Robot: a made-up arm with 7 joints.
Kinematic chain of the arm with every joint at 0, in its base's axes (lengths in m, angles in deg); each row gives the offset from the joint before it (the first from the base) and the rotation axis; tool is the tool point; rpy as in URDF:
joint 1: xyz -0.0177 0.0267 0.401 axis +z
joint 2: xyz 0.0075 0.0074 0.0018 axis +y
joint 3: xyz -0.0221 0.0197 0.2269 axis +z
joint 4: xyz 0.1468 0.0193 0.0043 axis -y
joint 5: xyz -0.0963 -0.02 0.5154 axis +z
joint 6: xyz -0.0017 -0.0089 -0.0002 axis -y
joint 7: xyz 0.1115 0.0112 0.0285 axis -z
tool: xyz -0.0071 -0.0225 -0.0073 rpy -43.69 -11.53 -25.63
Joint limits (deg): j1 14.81..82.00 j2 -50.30..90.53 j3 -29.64..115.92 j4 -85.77..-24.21 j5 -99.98..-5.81 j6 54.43..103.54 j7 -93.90..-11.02
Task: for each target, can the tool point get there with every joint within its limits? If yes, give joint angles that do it. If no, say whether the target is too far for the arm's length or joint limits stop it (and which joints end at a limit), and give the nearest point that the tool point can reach.
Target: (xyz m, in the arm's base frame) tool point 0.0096 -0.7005 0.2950
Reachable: no: joint limits stop it (at a limit: joint 1, joint 2, joint 3, joint 4, joint 5, joint 6, joint 7) | nearest point -0.3965 -0.6913 0.7853 | short by 0.637 m
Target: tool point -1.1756 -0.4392 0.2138
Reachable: no: too far | nearest point -0.8536 -0.3096 0.3497 | short by 0.373 m
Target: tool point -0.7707 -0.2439 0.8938
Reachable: yes | joints 73.96 -27.49 103.23 -60.44 -64.20 95.78 -69.38
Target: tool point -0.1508 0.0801 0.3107
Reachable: no: joint limits stop it (at a limit: joint 1, joint 2, joint 4, joint 5, joint 6, joint 7) | nearest point -0.5244 0.4347 -0.1181 | short by 0.670 m
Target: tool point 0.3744 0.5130 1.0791
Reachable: yes | joints 21.04 1.15 29.36 -55.17 -70.24 74.93 -54.90
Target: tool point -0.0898 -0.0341 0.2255
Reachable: no: joint limits stop it (at a limit: joint 1, joint 2, joint 4, joint 5, joint 6, joint 7) | nearest point -0.1306 0.3774 -0.3239 | short by 0.688 m
